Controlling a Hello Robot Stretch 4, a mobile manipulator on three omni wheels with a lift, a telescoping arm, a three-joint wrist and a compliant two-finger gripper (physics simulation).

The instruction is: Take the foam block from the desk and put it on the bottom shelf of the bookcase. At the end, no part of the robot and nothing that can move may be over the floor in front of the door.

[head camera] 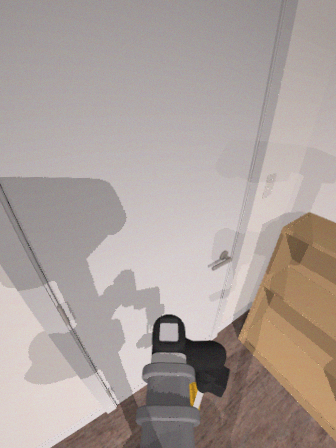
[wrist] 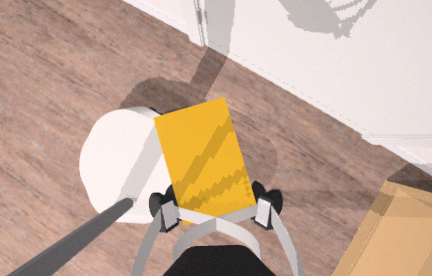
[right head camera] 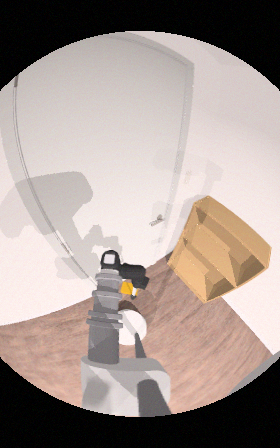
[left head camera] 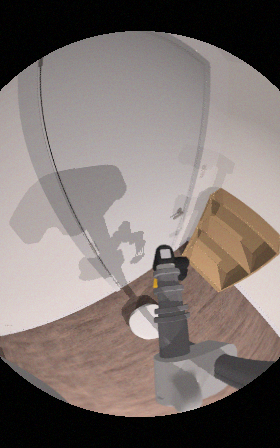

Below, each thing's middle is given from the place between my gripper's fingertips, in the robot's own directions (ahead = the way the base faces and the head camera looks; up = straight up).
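The yellow foam block (wrist: 202, 154) is 1 cm ahead of my hand, 2 cm above it and 4 cm to the left of it.
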